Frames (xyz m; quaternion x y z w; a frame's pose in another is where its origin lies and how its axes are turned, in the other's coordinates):
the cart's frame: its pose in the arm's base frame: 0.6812 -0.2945 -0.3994 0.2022 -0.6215 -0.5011 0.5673
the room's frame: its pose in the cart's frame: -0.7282 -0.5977 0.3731 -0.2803 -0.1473 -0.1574 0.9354
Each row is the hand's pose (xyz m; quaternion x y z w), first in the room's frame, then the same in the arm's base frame.
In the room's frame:
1: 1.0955 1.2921 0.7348 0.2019 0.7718 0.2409 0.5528
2: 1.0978 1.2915 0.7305 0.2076 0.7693 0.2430 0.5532
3: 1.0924 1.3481 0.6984 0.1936 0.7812 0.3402 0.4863
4: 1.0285 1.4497 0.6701 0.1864 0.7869 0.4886 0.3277
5: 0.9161 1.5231 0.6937 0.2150 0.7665 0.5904 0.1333
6: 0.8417 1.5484 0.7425 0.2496 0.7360 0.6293 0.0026
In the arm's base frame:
1: 0.0342 -0.2513 0.5415 0.5835 -0.1174 -0.1795 0.7833
2: 0.0345 -0.2558 0.5396 0.5830 -0.1231 -0.1763 0.7835
3: 0.0868 -0.2842 0.5665 0.5347 -0.0798 -0.0911 0.8363
4: 0.2012 -0.2771 0.6120 0.4543 -0.0019 0.0884 0.8864
5: 0.3049 -0.1953 0.6455 0.3901 0.0581 0.2920 0.8713
6: 0.3437 -0.1139 0.6661 0.3550 0.0813 0.4232 0.8296

